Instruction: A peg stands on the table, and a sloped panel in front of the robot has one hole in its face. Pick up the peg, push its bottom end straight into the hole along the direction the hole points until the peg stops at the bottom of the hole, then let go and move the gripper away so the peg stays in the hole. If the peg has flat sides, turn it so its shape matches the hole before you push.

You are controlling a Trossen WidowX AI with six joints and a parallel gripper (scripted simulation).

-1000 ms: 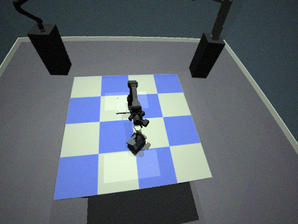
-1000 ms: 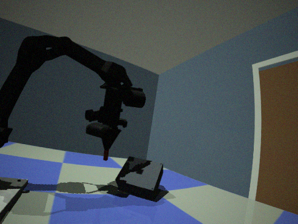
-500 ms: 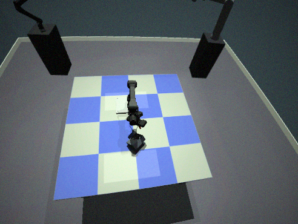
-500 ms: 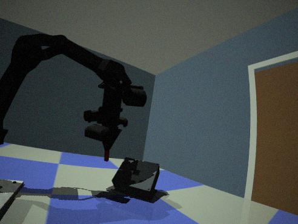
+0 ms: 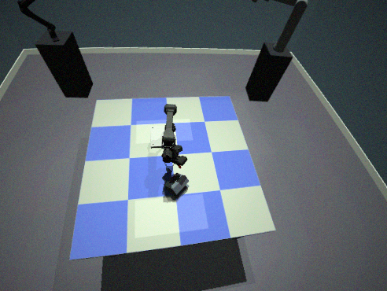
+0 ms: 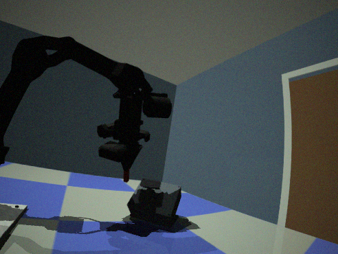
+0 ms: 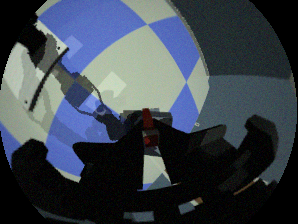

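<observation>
Right now my gripper tip is 100 mm short of the dark sloped panel block, 80 mm above it and 10 mm to the left of it. Also, from my gripper tip: red peg 20 mm above, 10 mm to the right.
</observation>
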